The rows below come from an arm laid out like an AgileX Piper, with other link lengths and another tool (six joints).
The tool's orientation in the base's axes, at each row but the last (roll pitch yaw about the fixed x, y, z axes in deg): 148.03 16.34 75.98; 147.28 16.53 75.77; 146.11 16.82 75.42; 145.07 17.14 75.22; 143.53 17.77 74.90; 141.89 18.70 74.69
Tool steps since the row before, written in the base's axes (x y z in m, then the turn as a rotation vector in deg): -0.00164 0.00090 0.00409 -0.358 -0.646 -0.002; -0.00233 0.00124 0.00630 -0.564 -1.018 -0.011; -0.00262 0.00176 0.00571 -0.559 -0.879 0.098; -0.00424 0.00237 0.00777 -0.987 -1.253 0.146; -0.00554 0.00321 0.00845 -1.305 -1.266 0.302; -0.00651 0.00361 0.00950 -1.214 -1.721 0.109
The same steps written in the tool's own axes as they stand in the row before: -0.00069 0.00061 -0.00440 -0.684 -0.269 0.071; -0.00119 0.00120 -0.00662 -1.076 -0.428 0.118; -0.00065 0.00074 -0.00645 -0.977 -0.373 -0.018; -0.00113 0.00060 -0.00907 -1.441 -0.687 -0.124; -0.00100 0.00011 -0.01055 -1.580 -0.860 -0.401; -0.00138 0.00021 -0.01199 -1.911 -0.892 -0.024
